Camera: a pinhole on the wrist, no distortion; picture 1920 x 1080 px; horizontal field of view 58.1 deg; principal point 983.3 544.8 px. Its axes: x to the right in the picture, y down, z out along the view. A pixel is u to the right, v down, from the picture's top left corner.
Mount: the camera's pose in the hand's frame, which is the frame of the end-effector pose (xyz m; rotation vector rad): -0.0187 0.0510 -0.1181 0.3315 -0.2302 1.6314
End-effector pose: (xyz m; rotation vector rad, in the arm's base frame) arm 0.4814 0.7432 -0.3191 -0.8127 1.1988 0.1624
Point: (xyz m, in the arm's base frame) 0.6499 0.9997 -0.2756
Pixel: 1757.4 762.1
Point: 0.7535 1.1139 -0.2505
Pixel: 1784.3 775.7
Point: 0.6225 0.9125 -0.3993
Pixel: 1789.3 78.6
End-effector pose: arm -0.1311 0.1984 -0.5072 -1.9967 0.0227 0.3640
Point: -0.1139 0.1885 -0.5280
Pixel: 1092.8 102.5
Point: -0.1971 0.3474 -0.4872
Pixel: 841.9 859.0
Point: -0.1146 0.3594 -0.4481
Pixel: 449.5 453.7
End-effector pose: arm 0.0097 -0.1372 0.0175 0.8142 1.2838 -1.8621
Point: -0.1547 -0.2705 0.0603
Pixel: 574.2 168.5
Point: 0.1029 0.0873 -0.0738
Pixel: behind the camera
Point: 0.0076 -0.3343 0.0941
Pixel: 1385.9 661.3
